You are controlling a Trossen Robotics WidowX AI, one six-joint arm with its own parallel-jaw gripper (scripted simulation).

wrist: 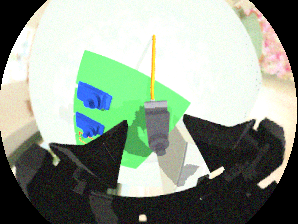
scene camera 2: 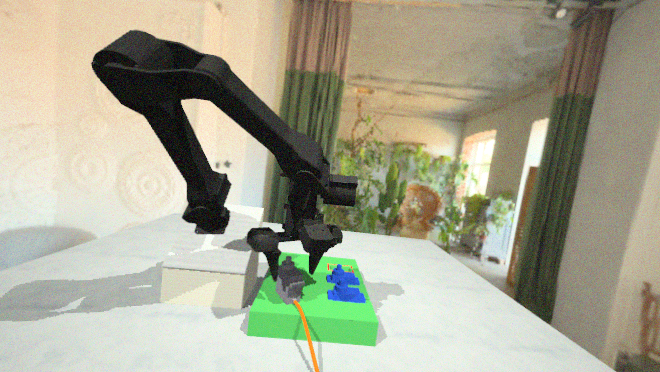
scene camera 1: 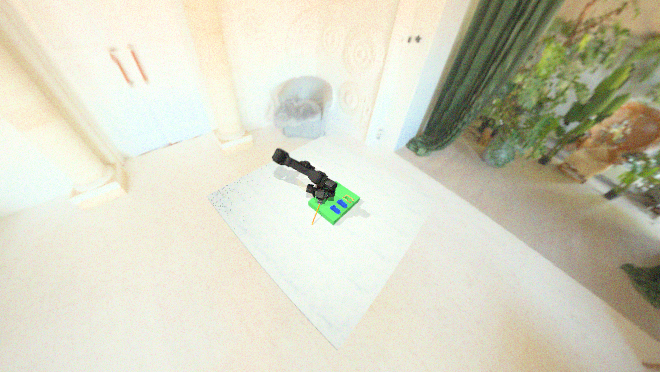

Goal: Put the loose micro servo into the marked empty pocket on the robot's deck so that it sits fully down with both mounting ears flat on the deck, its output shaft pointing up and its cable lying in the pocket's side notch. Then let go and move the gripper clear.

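My gripper (scene camera 2: 293, 277) open, holding nothing. Green deck (scene camera 2: 319, 312). My gripper (wrist: 156, 120). Grey micro servo (wrist: 157, 117). Green deck (wrist: 130, 88).
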